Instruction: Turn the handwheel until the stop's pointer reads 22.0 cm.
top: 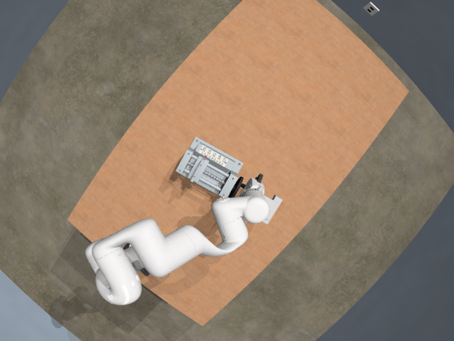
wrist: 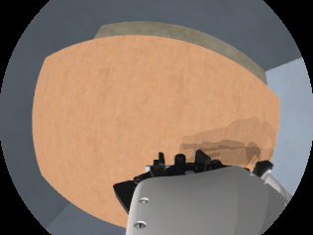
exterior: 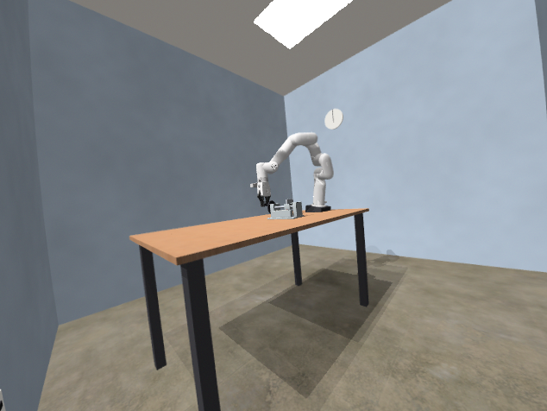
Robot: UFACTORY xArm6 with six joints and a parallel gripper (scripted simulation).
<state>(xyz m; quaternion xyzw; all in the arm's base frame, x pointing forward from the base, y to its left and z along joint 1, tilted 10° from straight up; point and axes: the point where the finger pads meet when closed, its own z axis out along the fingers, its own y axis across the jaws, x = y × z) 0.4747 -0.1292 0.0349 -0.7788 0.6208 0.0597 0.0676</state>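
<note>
Right now my hand is 1 cm past the handwheel, 2 cm to the right of it and 1 cm above it.
</note>
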